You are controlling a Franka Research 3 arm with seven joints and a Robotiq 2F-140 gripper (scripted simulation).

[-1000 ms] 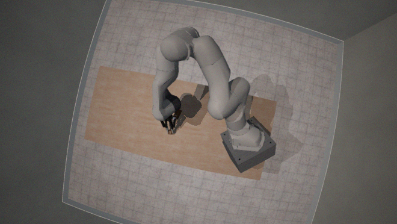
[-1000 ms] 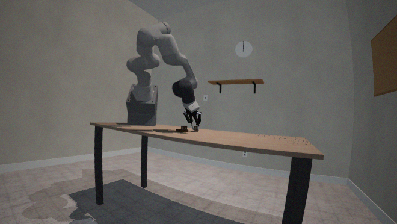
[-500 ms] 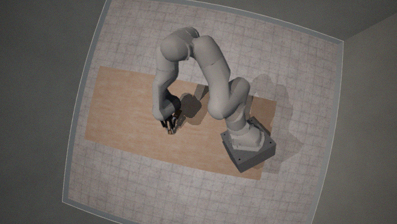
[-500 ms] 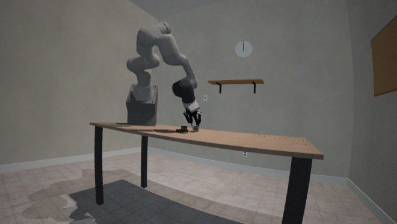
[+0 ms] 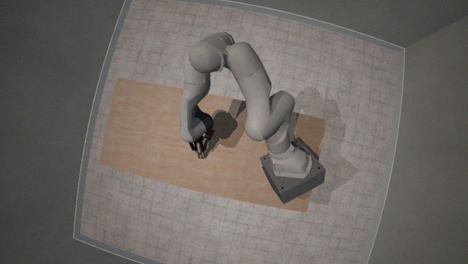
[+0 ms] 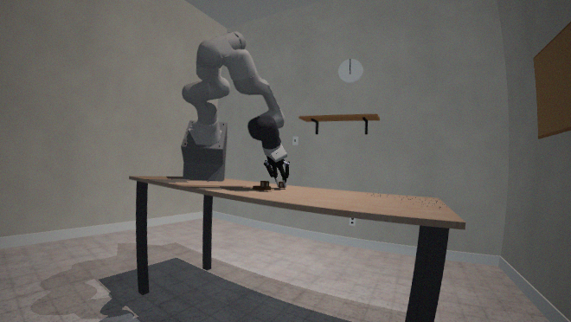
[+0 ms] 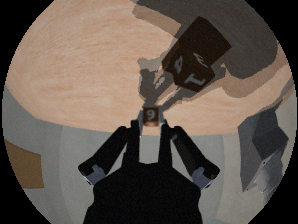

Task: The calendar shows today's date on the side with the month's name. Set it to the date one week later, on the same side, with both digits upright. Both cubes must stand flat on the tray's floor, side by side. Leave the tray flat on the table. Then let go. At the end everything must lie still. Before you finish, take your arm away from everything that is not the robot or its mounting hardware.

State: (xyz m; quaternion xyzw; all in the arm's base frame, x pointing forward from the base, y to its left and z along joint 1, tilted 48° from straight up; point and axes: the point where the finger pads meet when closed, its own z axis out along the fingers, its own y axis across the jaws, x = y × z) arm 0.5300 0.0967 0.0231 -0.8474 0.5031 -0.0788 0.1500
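Right now the calendar cube is 20 mm to the left of my hand and 20 mm below it.
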